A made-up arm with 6 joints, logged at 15 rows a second.
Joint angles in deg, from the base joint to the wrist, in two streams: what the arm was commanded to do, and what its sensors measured. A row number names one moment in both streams.
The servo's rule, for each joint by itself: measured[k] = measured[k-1] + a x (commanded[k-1-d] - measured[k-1]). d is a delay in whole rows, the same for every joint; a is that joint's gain. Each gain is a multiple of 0.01, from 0.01 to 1. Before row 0 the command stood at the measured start. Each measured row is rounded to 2 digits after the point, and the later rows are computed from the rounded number. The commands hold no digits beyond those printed.
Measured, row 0:
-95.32, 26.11, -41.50, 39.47, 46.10, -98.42
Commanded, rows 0 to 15:
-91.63, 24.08, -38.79, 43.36, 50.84, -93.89
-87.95, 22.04, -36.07, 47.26, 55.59, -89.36
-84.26, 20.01, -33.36, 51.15, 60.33, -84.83
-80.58, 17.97, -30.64, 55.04, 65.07, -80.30
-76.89, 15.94, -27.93, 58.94, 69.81, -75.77
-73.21, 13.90, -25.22, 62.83, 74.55, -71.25
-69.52, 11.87, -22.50, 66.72, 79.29, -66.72
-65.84, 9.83, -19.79, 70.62, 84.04, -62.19
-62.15, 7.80, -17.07, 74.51, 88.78, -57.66
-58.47, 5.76, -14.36, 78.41, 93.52, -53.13
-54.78, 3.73, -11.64, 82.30, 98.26, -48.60
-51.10, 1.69, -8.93, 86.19, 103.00, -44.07
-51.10, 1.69, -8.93, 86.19, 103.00, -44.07
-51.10, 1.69, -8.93, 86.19, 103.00, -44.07
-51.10, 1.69, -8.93, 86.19, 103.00, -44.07
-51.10, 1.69, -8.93, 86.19, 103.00, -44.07
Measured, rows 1 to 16:
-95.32, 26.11, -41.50, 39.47, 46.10, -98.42
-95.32, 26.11, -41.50, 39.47, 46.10, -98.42
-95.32, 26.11, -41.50, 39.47, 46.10, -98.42
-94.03, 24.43, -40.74, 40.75, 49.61, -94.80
-91.90, 22.45, -39.43, 42.90, 54.04, -90.45
-89.23, 20.42, -37.73, 45.62, 58.69, -85.95
-86.20, 18.39, -35.74, 48.73, 63.41, -81.43
-82.94, 16.36, -33.55, 52.10, 68.15, -76.90
-79.53, 14.32, -31.22, 55.64, 72.89, -72.38
-76.03, 12.29, -28.78, 59.30, 77.63, -67.85
-72.46, 10.25, -26.26, 63.04, 82.37, -63.32
-68.85, 8.22, -23.69, 66.83, 87.11, -58.79
-65.22, 6.18, -21.08, 70.65, 91.85, -54.26
-61.57, 4.15, -18.44, 74.49, 96.59, -49.73
-57.91, 2.11, -15.78, 78.35, 101.33, -45.20
-55.53, 1.76, -13.86, 80.94, 102.57, -44.30
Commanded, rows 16 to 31:
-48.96, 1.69, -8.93, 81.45, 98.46, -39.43
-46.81, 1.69, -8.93, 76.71, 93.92, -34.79
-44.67, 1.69, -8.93, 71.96, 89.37, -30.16
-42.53, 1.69, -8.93, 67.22, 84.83, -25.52
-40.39, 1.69, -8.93, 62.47, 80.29, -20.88
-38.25, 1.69, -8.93, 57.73, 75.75, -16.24
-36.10, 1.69, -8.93, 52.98, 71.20, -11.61
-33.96, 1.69, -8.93, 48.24, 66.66, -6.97
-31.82, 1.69, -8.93, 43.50, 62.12, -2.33
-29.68, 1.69, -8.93, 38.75, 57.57, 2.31
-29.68, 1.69, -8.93, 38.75, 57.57, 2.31
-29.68, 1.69, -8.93, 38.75, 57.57, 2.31
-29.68, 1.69, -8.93, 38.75, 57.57, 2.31
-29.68, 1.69, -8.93, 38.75, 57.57, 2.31
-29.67, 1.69, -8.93, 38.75, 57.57, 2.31
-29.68, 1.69, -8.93, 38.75, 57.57, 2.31
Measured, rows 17 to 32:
-53.98, 1.70, -12.48, 82.67, 102.89, -44.12
-52.97, 1.69, -11.49, 83.83, 102.97, -44.08
-52.32, 1.69, -10.77, 84.61, 102.99, -44.07
-51.14, 1.69, -10.25, 83.57, 99.64, -40.36
-49.62, 1.69, -9.88, 81.31, 95.41, -35.90
-47.89, 1.69, -9.61, 78.22, 90.94, -31.31
-46.01, 1.69, -9.42, 74.59, 86.42, -26.68
-44.04, 1.69, -9.28, 70.59, 81.88, -22.04
-42.01, 1.69, -9.18, 66.35, 77.34, -17.40
-39.94, 1.69, -9.11, 61.94, 72.80, -12.77
-37.85, 1.69, -9.06, 57.42, 68.26, -8.13
-35.74, 1.69, -9.02, 52.83, 63.72, -3.49
-33.62, 1.69, -8.99, 48.18, 59.17, 1.15
-32.24, 1.69, -8.97, 45.07, 57.99, 2.08
-31.34, 1.69, -8.96, 42.98, 57.68, 2.26
-30.76, 1.69, -8.95, 41.58, 57.60, 2.30

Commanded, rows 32 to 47:
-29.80, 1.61, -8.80, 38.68, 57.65, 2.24
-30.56, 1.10, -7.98, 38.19, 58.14, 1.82
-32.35, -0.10, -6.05, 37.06, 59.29, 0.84
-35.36, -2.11, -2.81, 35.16, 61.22, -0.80
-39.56, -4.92, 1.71, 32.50, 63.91, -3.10
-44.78, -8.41, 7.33, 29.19, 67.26, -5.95
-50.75, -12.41, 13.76, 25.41, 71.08, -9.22
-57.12, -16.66, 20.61, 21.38, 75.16, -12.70
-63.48, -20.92, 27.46, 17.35, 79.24, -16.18
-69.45, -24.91, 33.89, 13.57, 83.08, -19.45
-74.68, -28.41, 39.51, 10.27, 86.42, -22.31
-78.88, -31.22, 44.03, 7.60, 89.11, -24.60
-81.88, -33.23, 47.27, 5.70, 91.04, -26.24
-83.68, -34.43, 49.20, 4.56, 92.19, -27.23
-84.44, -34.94, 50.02, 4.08, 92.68, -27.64
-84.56, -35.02, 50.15, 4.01, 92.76, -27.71
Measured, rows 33 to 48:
-30.38, 1.69, -8.94, 40.65, 57.58, 2.31
-30.13, 1.69, -8.94, 40.02, 57.57, 2.31
-29.97, 1.69, -8.94, 39.60, 57.57, 2.31
-29.91, 1.62, -8.90, 39.30, 57.63, 2.25
-30.14, 1.19, -8.64, 38.93, 58.01, 1.91
-30.91, 0.12, -7.91, 38.31, 58.96, 1.05
-32.47, -1.73, -6.48, 37.27, 60.63, -0.43
-34.95, -4.38, -4.19, 35.70, 63.06, -2.57
-38.39, -7.72, -0.96, 33.55, 66.17, -5.27
-42.72, -11.61, 3.16, 30.86, 69.80, -8.43
-47.76, -15.80, 8.05, 27.73, 73.77, -11.85
-53.26, -20.05, 13.48, 24.30, 77.82, -15.31
-58.93, -24.08, 19.19, 20.76, 81.71, -18.62
-64.44, -27.67, 24.88, 17.30, 85.20, -21.57
-69.49, -30.62, 30.24, 14.10, 88.09, -23.99
-73.83, -32.79, 35.01, 11.33, 90.27, -25.79

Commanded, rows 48 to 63:
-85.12, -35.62, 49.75, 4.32, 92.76, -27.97
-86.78, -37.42, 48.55, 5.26, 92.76, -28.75
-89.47, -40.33, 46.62, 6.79, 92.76, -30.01
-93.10, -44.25, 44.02, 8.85, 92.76, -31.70
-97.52, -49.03, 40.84, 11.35, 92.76, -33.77
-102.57, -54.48, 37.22, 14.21, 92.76, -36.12
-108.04, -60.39, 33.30, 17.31, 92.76, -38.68
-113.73, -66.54, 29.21, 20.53, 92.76, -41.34
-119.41, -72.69, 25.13, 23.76, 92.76, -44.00
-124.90, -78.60, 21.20, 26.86, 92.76, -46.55
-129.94, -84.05, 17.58, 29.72, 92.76, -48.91
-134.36, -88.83, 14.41, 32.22, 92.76, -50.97
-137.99, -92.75, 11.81, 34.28, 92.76, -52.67
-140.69, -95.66, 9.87, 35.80, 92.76, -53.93
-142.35, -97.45, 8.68, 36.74, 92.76, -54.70
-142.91, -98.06, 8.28, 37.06, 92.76, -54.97
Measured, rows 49 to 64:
-77.28, -34.15, 38.98, 9.10, 91.69, -26.94
-79.79, -34.81, 42.07, 7.44, 92.42, -27.50
-81.46, -34.98, 44.33, 6.31, 92.67, -27.67
-82.74, -35.51, 45.85, 5.65, 92.74, -27.91
-84.15, -37.10, 46.61, 5.52, 92.75, -28.58
-86.01, -39.78, 46.61, 5.94, 92.76, -29.72
-88.49, -43.49, 45.88, 6.90, 92.76, -31.30
-91.65, -48.09, 44.47, 8.37, 92.76, -33.28
-95.47, -53.39, 42.44, 10.30, 92.76, -35.55
-99.87, -59.20, 39.88, 12.61, 92.76, -38.05
-104.72, -65.29, 36.89, 15.22, 92.76, -40.68
-109.86, -71.43, 33.60, 18.04, 92.76, -43.34
-115.12, -77.38, 30.13, 20.95, 92.76, -45.91
-120.31, -82.92, 26.62, 23.84, 92.76, -48.31
-125.23, -87.83, 23.20, 26.61, 92.76, -50.44
-129.70, -91.91, 20.01, 29.14, 92.76, -52.22

